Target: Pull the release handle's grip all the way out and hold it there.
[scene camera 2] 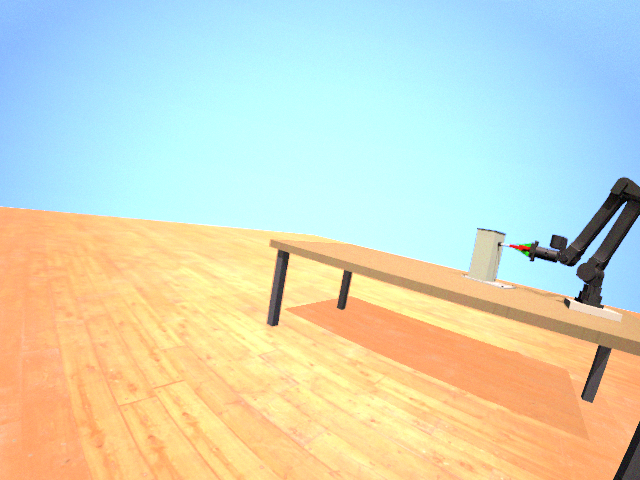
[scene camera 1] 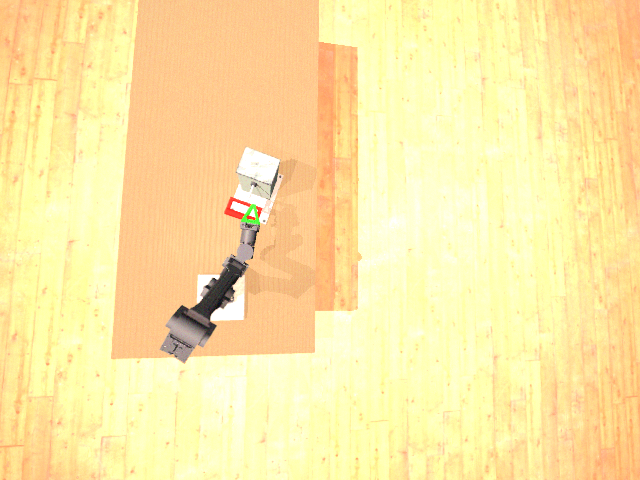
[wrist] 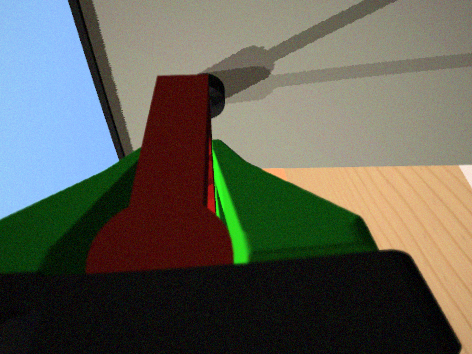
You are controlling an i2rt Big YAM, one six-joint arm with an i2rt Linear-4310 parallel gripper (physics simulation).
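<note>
The release handle's grip, a red rectangular frame (scene camera 1: 227, 208) (scene camera 2: 521, 248) (wrist: 172, 142), stands out in front of a grey-green box (scene camera 1: 258, 165) (scene camera 2: 485, 254) (wrist: 340, 120). A thin pale rod (scene camera 1: 251, 192) (scene camera 2: 505, 244) joins it to the box face, with a visible gap between grip and box. A dark round collar (wrist: 216, 97) shows on that face in the wrist view. My gripper (scene camera 1: 253, 208) (scene camera 2: 516, 246) (wrist: 184, 157), with green fingers, is shut on the right part of the red grip. The fingers partly hide the grip, and the grip hides the rod in the wrist view.
The box stands on a white plate (scene camera 1: 273, 200) (scene camera 2: 499, 284) on the brown table (scene camera 1: 206, 103) (scene camera 2: 361, 258). The arm's pale base block (scene camera 1: 235, 310) (scene camera 2: 594, 310) is on the same table. Dark table legs (scene camera 2: 277, 289) stand on the wooden floor (scene camera 2: 155, 335).
</note>
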